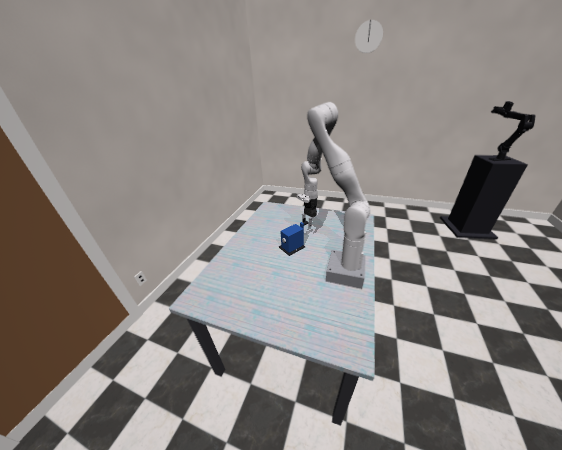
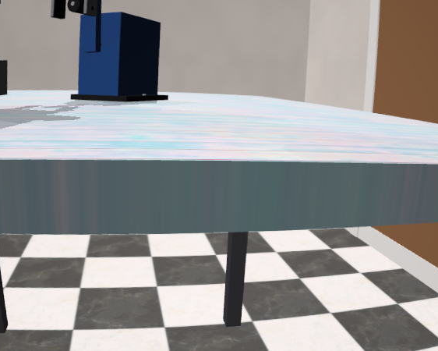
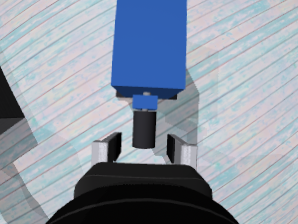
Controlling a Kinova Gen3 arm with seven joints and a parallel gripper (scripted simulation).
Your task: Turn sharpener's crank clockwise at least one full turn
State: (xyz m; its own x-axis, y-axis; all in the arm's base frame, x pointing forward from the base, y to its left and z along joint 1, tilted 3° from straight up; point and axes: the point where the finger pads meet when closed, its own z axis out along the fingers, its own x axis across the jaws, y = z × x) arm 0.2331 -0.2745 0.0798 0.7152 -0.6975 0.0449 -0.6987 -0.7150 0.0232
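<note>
The black handle is 10 mm to the left of my hand and 10 mm ahead of it. Round my hand: crank: 20 mm to the left, 20 mm ahead, 10 mm below.
</note>
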